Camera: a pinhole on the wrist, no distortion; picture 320 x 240 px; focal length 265.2 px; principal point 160.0 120.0 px. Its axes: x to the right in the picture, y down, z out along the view. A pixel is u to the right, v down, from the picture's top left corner.
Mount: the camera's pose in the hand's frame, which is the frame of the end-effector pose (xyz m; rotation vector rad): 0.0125 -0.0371 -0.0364 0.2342 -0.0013 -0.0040
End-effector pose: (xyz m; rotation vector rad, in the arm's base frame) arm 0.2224 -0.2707 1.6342 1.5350 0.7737 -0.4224
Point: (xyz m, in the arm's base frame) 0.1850 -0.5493 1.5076
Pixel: 148.8 109.6
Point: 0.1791 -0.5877 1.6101
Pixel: 84.2 166.8
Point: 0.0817 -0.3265 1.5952
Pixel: outside the picture
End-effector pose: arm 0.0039 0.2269 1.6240 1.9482 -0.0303 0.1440
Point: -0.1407 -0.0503 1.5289
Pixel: outside the picture
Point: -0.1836 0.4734 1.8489
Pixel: behind the camera
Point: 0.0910 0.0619 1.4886
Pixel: 214.5 145.9
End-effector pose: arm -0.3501 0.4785 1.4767 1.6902 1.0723 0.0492
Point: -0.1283 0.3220 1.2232
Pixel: 254.5 166.7
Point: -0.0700 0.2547 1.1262
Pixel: 248.8 149.3
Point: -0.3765 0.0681 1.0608
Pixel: 108.5 36.3
